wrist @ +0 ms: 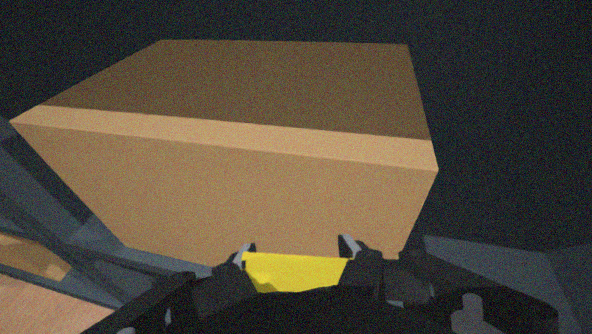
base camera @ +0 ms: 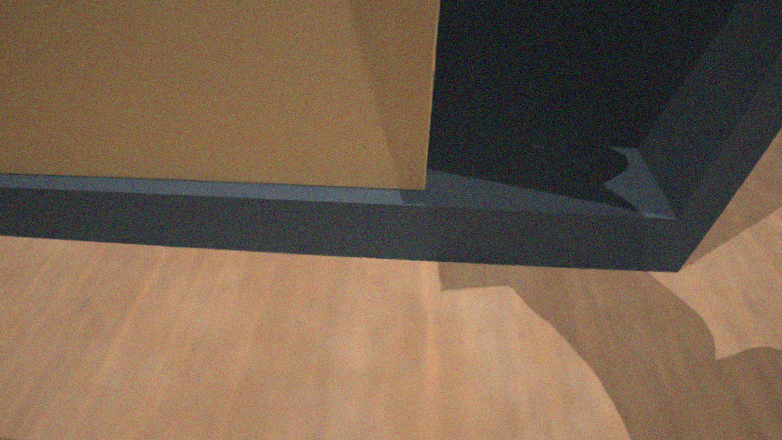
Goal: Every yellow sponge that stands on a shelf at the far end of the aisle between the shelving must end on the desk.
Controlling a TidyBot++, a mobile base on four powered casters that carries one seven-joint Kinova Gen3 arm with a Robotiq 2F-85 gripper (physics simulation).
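Observation:
My gripper is shut on a yellow sponge, which shows between the two fingertips at the bottom of the wrist view. Part of the sponge is hidden behind the gripper's dark body. The gripper and sponge are in front of a large brown box in the shelving. The gripper does not show in the base camera view. The desk does not show in either view.
The brown box stands on the dark shelving. The shelving's bottom edge runs across the base camera view, with its end at the right. Wooden floor lies before it, with shadows at the right.

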